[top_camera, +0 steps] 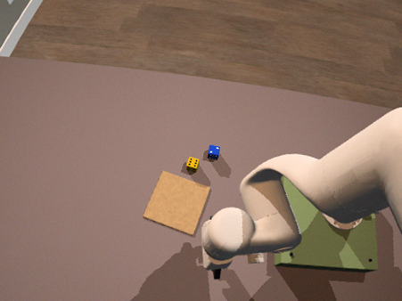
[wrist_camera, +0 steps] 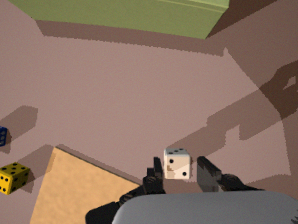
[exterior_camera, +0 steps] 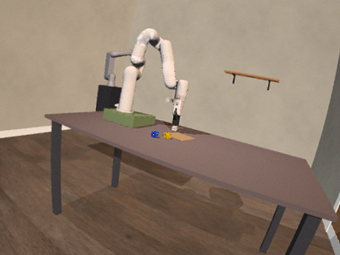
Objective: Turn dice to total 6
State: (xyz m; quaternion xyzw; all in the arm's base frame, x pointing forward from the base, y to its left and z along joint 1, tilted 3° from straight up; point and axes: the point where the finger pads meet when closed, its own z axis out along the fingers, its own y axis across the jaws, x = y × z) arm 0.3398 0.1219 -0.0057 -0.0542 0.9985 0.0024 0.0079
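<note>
My gripper is now 4 cm above the white die. The rest, counted from my hand: yellow die 6 cm ahead, 24 cm to the right, 4 cm below; then blue die 28 cm to the right, 4 cm below; then tan mat 9 cm ahead, 13 cm to the right, 5 cm below.
</note>
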